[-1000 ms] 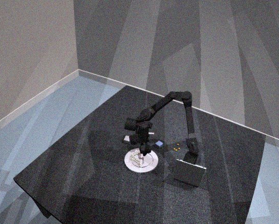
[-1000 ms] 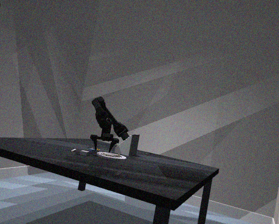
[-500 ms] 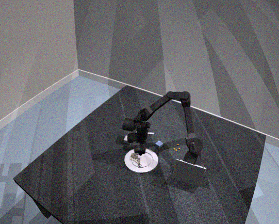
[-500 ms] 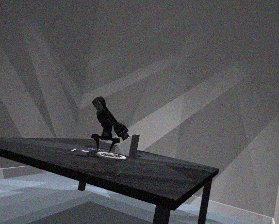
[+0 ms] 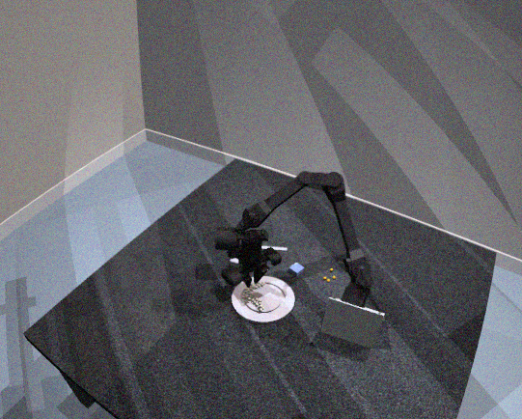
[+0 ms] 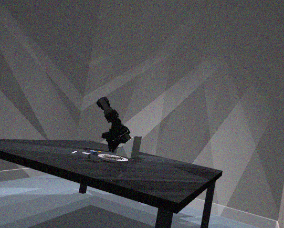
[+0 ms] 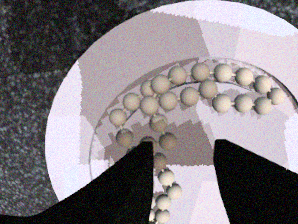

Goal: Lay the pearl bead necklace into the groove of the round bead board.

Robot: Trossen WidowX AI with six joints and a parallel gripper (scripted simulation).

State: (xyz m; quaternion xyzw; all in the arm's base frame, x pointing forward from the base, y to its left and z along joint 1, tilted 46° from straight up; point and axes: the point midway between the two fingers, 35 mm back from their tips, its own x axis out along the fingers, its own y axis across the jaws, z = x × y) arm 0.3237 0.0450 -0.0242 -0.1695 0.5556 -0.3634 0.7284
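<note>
Right now the round white bead board is 4 cm behind my gripper tip and 4 cm below it. Round my gripper tip: small white block 12 cm ahead, 10 cm to the right, 4 cm below; small blue cube 6 cm behind, 18 cm to the right, 4 cm below; thin white stick 7 cm ahead, 23 cm to the right, 5 cm below.
</note>
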